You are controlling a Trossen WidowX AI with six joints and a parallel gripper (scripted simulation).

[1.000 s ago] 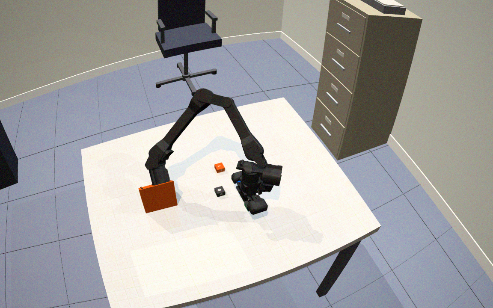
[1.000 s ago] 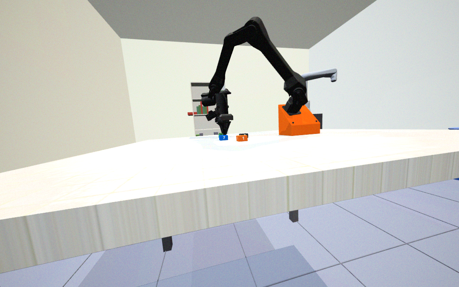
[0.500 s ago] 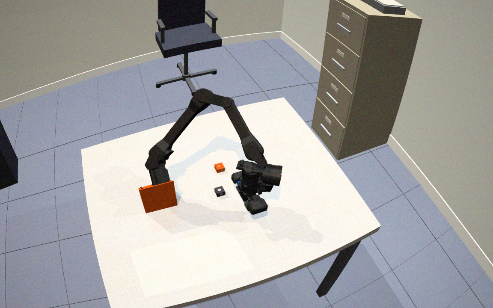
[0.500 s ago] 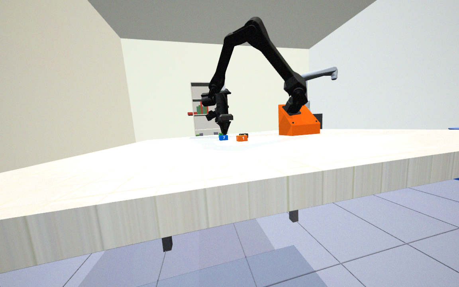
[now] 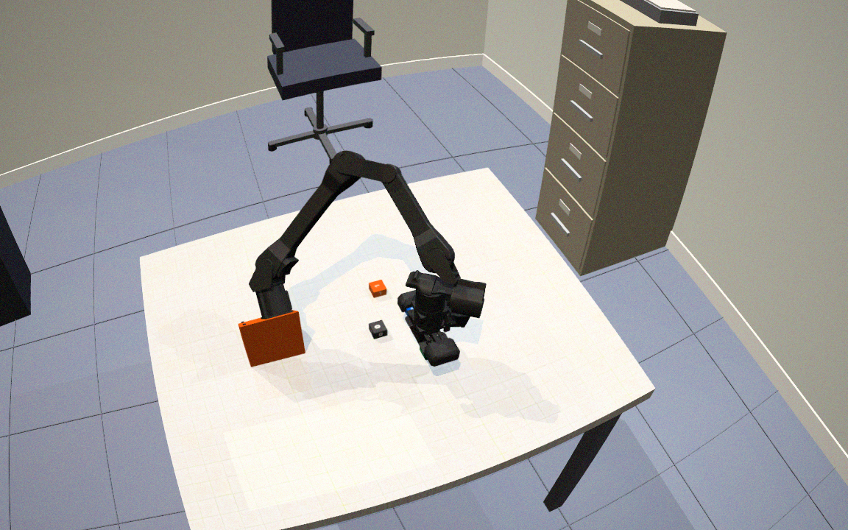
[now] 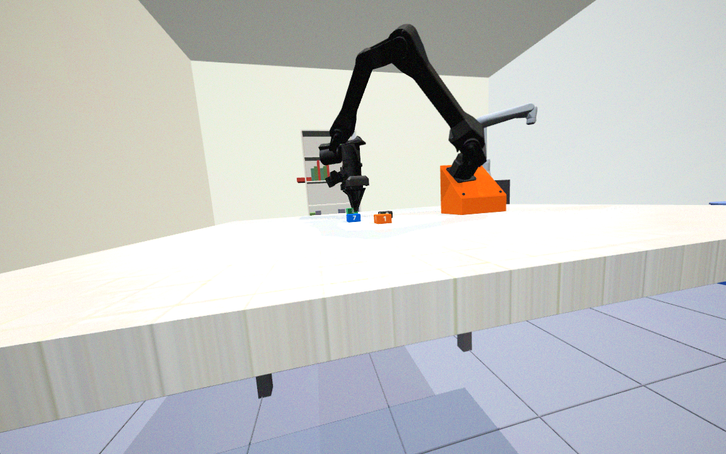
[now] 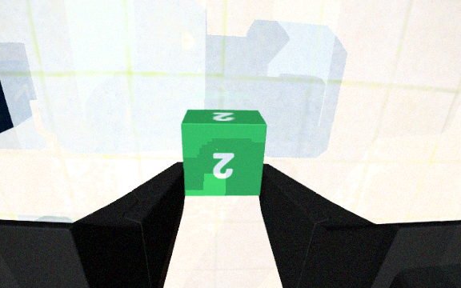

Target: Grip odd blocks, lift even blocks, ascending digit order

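The blue block is 12 cm to the left of my gripper tip, 4 cm ahead of it and 1 cm below it. The rest, counted from my gripper tip: green block (1 cm ahead); then orange block (22 cm to the left, 1 cm below).
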